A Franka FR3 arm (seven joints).
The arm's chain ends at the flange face. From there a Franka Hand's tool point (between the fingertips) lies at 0.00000 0.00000 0.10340 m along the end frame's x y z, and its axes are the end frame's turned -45 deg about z.
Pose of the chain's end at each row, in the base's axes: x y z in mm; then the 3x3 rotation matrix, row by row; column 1 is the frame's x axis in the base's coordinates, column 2 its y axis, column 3 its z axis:
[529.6, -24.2, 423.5], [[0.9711, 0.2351, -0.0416], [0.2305, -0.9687, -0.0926], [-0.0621, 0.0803, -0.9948]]
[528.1, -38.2, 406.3], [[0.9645, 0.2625, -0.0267], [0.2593, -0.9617, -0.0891], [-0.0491, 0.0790, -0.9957]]
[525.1, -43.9, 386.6], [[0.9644, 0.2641, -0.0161], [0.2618, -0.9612, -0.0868], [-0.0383, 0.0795, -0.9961]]
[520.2, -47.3, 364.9], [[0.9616, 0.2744, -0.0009], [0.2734, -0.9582, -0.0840], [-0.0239, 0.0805, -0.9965]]
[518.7, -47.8, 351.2], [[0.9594, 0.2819, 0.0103], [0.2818, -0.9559, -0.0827], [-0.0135, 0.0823, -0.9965]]
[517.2, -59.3, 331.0], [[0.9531, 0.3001, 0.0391], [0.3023, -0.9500, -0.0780], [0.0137, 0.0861, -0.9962]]
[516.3, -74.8, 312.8], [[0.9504, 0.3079, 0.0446], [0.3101, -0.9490, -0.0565], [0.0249, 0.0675, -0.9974]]
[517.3, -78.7, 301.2], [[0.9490, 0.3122, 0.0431], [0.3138, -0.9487, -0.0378], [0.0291, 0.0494, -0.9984]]
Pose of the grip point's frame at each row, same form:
[525.3, -33.8, 320.6], [[0.5204, 0.8529, -0.0416], [0.8480, -0.5220, -0.0926], [-0.1007, 0.0129, -0.9948]]
[525.3, -47.4, 303.3], [[0.4964, 0.8676, -0.0267], [0.8634, -0.4967, -0.0891], [-0.0906, 0.0211, -0.9957]]
[523.4, -52.9, 283.6], [[0.4952, 0.8687, -0.0161], [0.8648, -0.4946, -0.0868], [-0.0833, 0.0291, -0.9961]]
[520.1, -56.0, 261.9], [[0.4859, 0.8740, -0.0009], [0.8709, -0.4842, -0.0840], [-0.0738, 0.0400, -0.9965]]
[519.8, -56.4, 248.2], [[0.4791, 0.8777, 0.0103], [0.8752, -0.4767, -0.0827], [-0.0677, 0.0486, -0.9965]]
[521.2, -67.4, 228.0], [[0.4617, 0.8861, 0.0391], [0.8855, -0.4580, -0.0780], [-0.0512, 0.0706, -0.9962]]
[520.9, -80.6, 209.7], [[0.4543, 0.8898, 0.0446], [0.8903, -0.4518, -0.0565], [-0.0301, 0.0653, -0.9974]]
[521.8, -82.6, 198.0], [[0.4503, 0.8918, 0.0431], [0.8927, -0.4489, -0.0378], [-0.0144, 0.0555, -0.9984]]

